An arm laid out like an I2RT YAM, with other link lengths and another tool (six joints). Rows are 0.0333 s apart.
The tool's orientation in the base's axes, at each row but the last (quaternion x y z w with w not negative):
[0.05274 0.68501 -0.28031 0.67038]
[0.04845 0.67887 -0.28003 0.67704]
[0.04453 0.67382 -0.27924 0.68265]
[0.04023 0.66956 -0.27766 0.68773]
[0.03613 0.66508 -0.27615 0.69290]
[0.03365 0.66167 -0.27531 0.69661]
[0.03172 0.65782 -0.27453 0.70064]
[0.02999 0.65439 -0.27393 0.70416]
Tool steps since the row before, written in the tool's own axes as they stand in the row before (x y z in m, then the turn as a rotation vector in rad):
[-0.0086 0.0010 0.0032 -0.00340 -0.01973 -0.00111]
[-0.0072 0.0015 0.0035 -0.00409 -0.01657 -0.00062]
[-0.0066 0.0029 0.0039 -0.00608 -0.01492 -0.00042]
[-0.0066 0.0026 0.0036 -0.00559 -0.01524 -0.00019]
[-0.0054 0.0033 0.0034 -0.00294 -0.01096 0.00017]
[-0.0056 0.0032 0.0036 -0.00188 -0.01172 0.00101]
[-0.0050 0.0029 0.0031 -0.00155 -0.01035 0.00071]
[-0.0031 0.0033 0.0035 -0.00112 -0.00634 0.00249]
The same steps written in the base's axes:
[0.0041 0.0020 0.0080 -0.00950 -0.01498 0.00934]
[0.0044 0.0020 0.0066 -0.00760 -0.01234 0.00904]
[0.0052 0.0029 0.0057 -0.00657 -0.01040 0.01042]
[0.0047 0.0028 0.0058 -0.00653 -0.01093 0.01008]
[0.0047 0.0032 0.0044 -0.00446 -0.00835 0.00626]
[0.0048 0.0031 0.0047 -0.00405 -0.00969 0.00561]
[0.0041 0.0029 0.0042 -0.00375 -0.00853 0.00483]
[0.0046 0.0025 0.0024 -0.00043 -0.00599 0.00341]

